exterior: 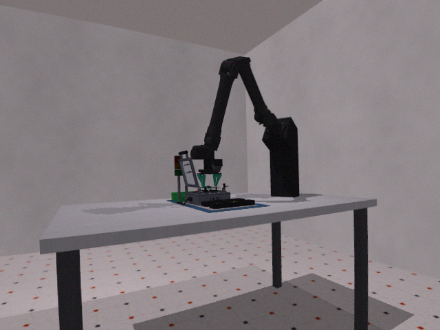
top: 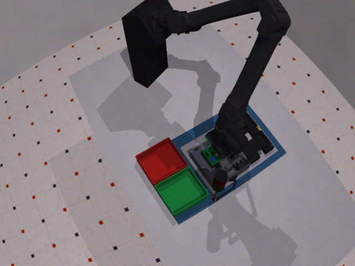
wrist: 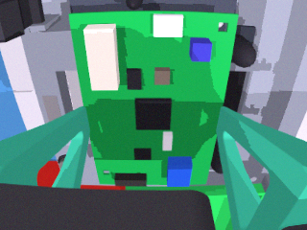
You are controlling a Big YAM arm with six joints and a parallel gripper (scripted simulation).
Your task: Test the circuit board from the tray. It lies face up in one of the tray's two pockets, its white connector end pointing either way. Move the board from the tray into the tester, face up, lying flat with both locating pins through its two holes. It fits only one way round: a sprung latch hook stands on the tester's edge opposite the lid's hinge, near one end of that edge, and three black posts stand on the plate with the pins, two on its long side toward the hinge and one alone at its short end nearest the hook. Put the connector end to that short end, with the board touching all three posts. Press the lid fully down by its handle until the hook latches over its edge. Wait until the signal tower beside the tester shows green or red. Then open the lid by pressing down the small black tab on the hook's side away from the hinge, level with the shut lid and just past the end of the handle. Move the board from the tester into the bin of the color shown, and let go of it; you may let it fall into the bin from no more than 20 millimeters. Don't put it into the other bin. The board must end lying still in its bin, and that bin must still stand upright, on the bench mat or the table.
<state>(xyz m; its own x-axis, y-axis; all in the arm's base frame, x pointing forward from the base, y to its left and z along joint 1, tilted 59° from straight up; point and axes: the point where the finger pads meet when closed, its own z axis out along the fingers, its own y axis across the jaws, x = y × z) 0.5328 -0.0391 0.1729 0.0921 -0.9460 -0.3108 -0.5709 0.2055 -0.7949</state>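
Right now the green circuit board is right at my hand. Round my hand: latch hook: 7 cm behind, 5 cm to the left; tester lid: 12 cm ahead, 2 cm to the left, 9 cm above; tester plate: 1 cm to the left, 2 cm below.
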